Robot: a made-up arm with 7 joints. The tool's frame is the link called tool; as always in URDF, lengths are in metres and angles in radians. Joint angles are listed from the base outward.
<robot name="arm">
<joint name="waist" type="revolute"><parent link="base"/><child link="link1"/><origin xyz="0 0 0.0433" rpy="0 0 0"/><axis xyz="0 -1 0"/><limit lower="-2.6" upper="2.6"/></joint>
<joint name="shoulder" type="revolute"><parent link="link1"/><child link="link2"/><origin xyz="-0.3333 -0.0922 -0.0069" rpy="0 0 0"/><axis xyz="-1 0 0"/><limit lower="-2.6" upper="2.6"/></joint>
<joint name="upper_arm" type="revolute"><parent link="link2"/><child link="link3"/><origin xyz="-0.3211 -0.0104 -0.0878" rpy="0 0 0"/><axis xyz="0 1 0"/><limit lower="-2.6" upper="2.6"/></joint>
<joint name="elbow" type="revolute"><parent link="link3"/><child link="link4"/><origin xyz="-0.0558 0.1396 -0.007" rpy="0 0 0"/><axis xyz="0 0 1"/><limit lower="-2.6" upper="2.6"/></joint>
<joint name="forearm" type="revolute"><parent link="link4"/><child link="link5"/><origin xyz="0.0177 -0.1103 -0.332" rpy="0 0 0"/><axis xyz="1 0 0"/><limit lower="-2.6" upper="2.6"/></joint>
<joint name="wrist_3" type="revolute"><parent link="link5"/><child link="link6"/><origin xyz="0.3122 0.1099 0.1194" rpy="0 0 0"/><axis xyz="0 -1 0"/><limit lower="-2.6" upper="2.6"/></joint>
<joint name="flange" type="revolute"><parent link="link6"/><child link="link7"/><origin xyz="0.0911 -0.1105 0.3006" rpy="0 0 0"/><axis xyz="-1 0 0"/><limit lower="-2.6" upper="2.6"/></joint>
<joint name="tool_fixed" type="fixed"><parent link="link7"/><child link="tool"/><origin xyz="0.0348 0.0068 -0.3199" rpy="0 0 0"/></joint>
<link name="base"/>
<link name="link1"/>
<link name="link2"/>
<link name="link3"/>
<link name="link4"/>
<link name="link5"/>
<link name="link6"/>
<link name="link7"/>
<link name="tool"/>
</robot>
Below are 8 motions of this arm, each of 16 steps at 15 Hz.
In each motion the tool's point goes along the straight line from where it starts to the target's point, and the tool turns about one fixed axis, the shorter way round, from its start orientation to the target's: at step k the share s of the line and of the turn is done. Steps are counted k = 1, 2, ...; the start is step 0. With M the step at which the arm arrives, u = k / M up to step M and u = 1 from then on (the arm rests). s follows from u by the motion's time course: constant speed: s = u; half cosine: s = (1 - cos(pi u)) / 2; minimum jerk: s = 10 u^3 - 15 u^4 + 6 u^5.
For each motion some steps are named. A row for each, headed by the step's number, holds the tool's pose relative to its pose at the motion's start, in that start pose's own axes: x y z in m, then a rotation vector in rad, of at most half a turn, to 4 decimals.
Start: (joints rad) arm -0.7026 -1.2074 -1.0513 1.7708 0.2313 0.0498 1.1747
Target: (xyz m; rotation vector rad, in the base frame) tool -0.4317 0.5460 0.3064 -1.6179 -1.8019 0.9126
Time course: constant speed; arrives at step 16
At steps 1, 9, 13, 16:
1: -0.0233 0.0419 0.0296 -0.0447 -0.0569 0.0495
9: -0.2099 0.3771 0.2668 -0.4023 -0.5120 0.4452
13: -0.3032 0.5447 0.3854 -0.5811 -0.7396 0.6430
16: -0.3731 0.6704 0.4743 -0.7152 -0.9102 0.7914

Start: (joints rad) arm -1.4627 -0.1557 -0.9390 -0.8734 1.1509 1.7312 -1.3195
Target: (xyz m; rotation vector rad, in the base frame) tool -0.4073 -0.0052 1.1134 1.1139 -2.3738 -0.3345
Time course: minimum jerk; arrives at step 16
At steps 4, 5, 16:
4: 0.0294 0.0251 -0.0071 0.0326 -0.0294 -0.0512
5: 0.0510 0.0437 -0.0123 0.0567 -0.0510 -0.0891
16: 0.2836 0.2427 -0.0683 0.3147 -0.2836 -0.4950

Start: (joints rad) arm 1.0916 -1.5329 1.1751 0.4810 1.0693 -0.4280 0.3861
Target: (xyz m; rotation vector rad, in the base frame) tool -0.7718 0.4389 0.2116 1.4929 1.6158 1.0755
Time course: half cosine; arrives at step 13
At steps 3, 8, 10, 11, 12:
3: 0.0535 0.0954 0.0434 0.1319 -0.0698 -0.0569
8: 0.2881 0.5140 0.2337 0.7104 -0.3758 -0.3065
10: 0.3719 0.6635 0.3017 0.9169 -0.4851 -0.3956
11: 0.4010 0.7155 0.3254 0.9887 -0.5231 -0.4266
12: 0.4192 0.7479 0.3401 1.0336 -0.5468 -0.4459

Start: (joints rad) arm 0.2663 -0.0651 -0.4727 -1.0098 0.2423 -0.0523 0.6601
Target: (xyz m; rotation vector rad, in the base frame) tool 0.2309 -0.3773 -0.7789 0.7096 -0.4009 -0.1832
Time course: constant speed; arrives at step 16
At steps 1, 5, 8, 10, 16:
1: 0.0090 0.0379 -0.0324 0.0443 0.0219 0.0416
5: 0.0449 0.1893 -0.1620 0.2215 0.1096 0.2080
8: 0.0719 0.3028 -0.2592 0.3544 0.1754 0.3328
10: 0.0898 0.3785 -0.3240 0.4429 0.2192 0.4161
16: 0.1438 0.6056 -0.5184 0.7087 0.3508 0.6657

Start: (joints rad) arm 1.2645 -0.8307 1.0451 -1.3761 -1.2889 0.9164 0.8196
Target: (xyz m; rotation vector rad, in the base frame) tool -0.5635 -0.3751 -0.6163 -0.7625 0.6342 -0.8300
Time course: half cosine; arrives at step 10
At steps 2, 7, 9, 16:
2: -0.0585 -0.0217 -0.0233 0.0631 0.1234 0.0281
7: -0.4867 -0.1808 -0.1934 0.5249 1.0260 0.2337
9: -0.5981 -0.2221 -0.2377 0.6450 1.2607 0.2872
16: -0.6131 -0.2277 -0.2437 0.6611 1.2923 0.2944

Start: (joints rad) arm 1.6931 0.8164 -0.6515 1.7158 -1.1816 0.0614 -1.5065
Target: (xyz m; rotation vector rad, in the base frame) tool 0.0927 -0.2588 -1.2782 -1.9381 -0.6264 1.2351
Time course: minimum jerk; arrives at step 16
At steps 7, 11, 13, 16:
7: -0.2450 0.1653 0.3142 -0.0174 -0.2079 0.1242
11: -0.5232 0.3529 0.6708 -0.0372 -0.4439 0.2652
13: -0.6070 0.4093 0.7782 -0.0431 -0.5149 0.3076
16: -0.6381 0.4303 0.8181 -0.0453 -0.5413 0.3234

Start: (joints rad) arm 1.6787 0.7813 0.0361 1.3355 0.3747 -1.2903 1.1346
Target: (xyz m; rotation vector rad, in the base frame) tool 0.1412 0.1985 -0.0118 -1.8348 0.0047 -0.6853
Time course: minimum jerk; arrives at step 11
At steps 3, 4, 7, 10, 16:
3: -0.0881 0.0055 0.0059 0.0620 0.0395 -0.0795
4: -0.1753 0.0110 0.0118 0.1235 0.0786 -0.1583
7: -0.5077 0.0320 0.0341 0.3575 0.2276 -0.4584
10: -0.6786 0.0427 0.0456 0.4778 0.3042 -0.6127
16: -0.6830 0.0430 0.0459 0.4810 0.3062 -0.6167

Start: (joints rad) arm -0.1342 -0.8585 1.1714 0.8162 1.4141 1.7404 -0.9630
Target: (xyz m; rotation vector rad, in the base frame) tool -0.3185 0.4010 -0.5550 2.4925 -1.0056 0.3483
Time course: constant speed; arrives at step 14
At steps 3, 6, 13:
3: 0.1090 -0.0416 -0.0477 0.0970 0.2843 0.2256
6: 0.2179 -0.0832 -0.0953 0.1940 0.5685 0.4512
13: 0.4722 -0.1802 -0.2066 0.4204 1.2318 0.9776

